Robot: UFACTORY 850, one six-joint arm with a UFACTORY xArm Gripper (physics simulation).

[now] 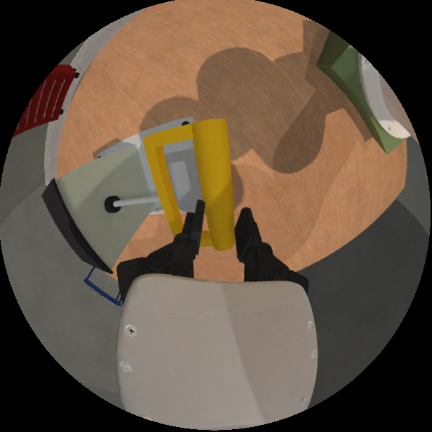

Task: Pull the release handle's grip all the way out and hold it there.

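Observation:
The release handle's yellow grip [215, 175] is a thick bar with a rectangular yellow frame on its left side. My gripper [220, 215] is shut on the lower part of this bar, one black finger on each side, the left one reaching through the frame. A thin metal rod [137, 201] runs from a black collar [112, 204] on the pale green-grey housing [95, 185] toward the grip. The grip stands apart from the housing, over a light grey base plate [145, 150]. The rod's end near the grip is hidden.
The handle unit stands on a wooden table top [150, 50]. A green object with a pale round part [350, 85] is at the upper right. A red slatted object [45, 100] is at the upper left. A blue frame [101, 293] shows at the lower left, beyond the table.

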